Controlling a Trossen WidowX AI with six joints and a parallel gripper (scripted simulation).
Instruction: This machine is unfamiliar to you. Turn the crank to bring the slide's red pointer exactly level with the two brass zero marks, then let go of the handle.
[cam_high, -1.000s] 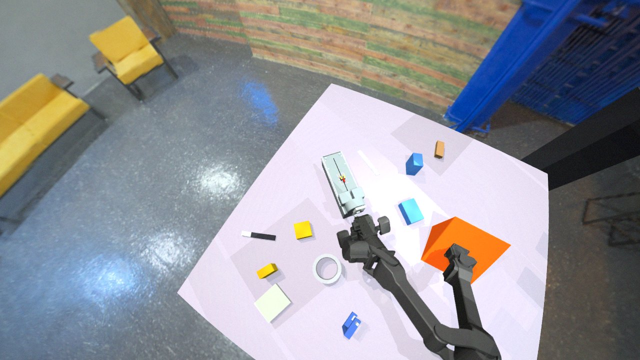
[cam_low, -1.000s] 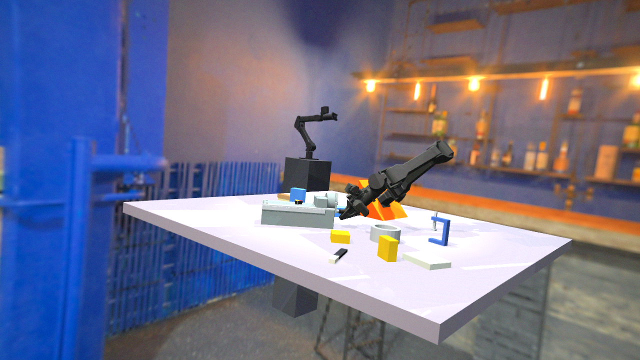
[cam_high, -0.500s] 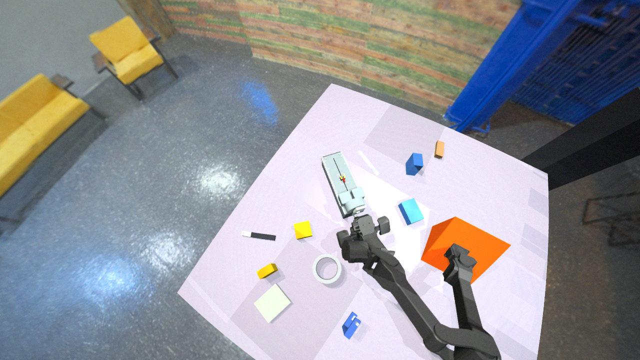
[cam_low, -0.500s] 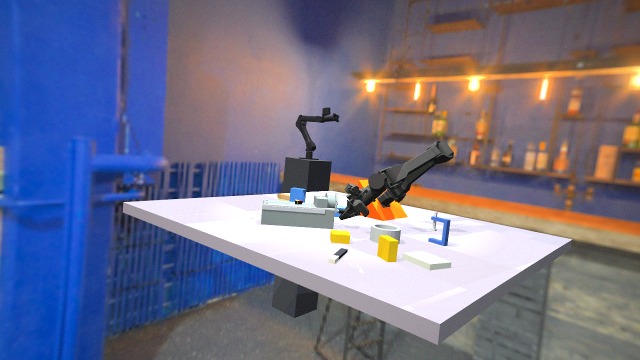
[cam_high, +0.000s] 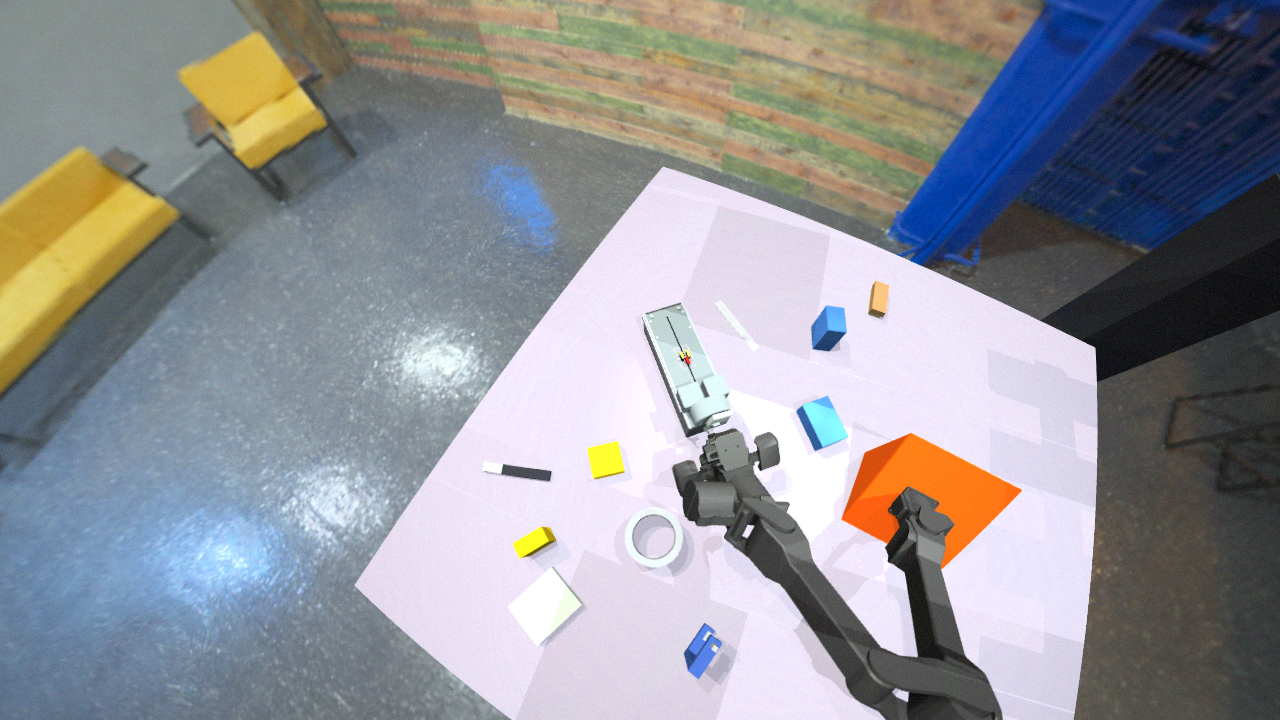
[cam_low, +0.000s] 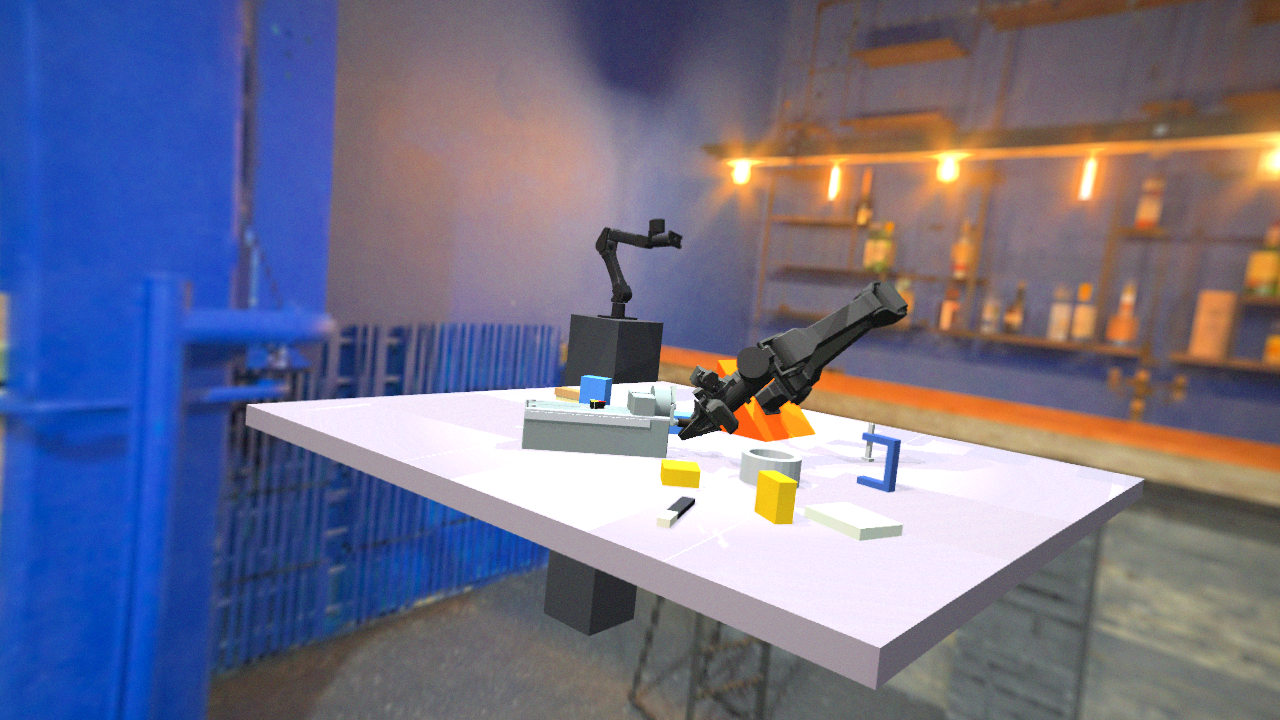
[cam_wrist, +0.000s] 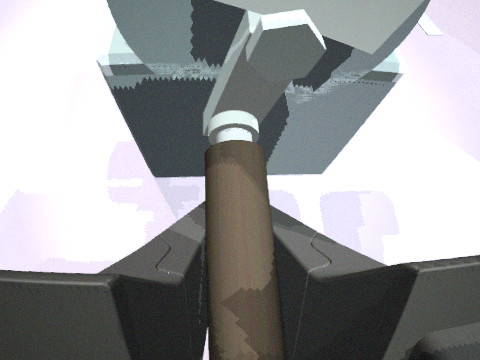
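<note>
My gripper tip is now 3 cm below the brown crank handle, 1 cm to the right of it and 1 cm past it. Round my gripper tip: metal strip 28 cm to the right, 7 cm ahead, 3 cm below; then blue clamp 32 cm to the left, 15 cm behind, 2 cm above; then red pointer 11 cm ahead, 10 cm to the right, 5 cm above.
</note>
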